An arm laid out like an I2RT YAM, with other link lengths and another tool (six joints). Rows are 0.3 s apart.
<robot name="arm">
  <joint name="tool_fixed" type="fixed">
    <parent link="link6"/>
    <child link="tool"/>
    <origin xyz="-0.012 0.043 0.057" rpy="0 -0.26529 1.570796"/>
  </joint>
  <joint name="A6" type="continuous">
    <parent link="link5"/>
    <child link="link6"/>
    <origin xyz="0.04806 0 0.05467" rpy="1.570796 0 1.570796"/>
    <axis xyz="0 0 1"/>
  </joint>
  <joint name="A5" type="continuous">
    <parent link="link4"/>
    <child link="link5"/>
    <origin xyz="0.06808 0.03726 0.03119" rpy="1.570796 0 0"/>
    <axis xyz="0 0 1"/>
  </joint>
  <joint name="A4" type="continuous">
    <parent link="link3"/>
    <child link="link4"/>
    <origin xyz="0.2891 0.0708 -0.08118"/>
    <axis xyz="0 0 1"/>
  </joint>
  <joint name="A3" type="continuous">
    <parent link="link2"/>
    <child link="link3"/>
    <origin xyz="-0.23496 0 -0.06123" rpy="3.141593 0 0"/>
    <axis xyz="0 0 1"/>
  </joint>
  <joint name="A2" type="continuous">
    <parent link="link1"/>
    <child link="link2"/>
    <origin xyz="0.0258 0.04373 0.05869" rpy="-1.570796 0 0"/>
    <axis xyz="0 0 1"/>
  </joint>
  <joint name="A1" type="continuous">
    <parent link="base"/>
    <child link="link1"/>
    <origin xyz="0 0 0.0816"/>
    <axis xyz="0 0 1"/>
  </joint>
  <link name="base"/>
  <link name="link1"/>
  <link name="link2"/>
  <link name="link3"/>
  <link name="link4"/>
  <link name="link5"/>
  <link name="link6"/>
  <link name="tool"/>
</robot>
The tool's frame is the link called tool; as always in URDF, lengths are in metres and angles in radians. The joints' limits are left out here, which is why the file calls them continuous.
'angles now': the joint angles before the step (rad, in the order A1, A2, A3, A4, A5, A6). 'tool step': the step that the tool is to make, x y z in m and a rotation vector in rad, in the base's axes. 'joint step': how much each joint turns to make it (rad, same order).
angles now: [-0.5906, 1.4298, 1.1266, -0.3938, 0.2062, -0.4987]
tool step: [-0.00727, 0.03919, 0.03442, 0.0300, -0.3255, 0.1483]
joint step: [0.0000, -0.2989, -0.1971, 0.1451, -0.2360, 0.0926]
